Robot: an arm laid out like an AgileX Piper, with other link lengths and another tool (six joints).
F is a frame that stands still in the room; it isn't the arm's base.
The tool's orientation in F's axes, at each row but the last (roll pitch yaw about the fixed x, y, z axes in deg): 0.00 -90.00 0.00; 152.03 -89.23 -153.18; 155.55 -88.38 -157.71; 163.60 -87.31 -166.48; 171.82 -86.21 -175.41
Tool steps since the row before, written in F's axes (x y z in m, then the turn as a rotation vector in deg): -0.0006 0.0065 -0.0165 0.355 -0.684 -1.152; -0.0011 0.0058 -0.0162 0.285 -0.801 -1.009; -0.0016 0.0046 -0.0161 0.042 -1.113 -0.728; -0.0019 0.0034 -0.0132 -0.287 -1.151 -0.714; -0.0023 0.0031 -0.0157 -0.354 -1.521 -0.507
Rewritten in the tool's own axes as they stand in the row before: -0.0165 0.0065 0.0006 -1.152 -0.684 -0.355; -0.0162 0.0057 0.0014 -1.007 -0.801 -0.289; -0.0161 0.0043 0.0022 -0.717 -1.119 -0.065; -0.0131 0.0031 0.0027 -0.687 -1.173 0.260; -0.0155 0.0028 0.0035 -0.475 -1.545 0.290
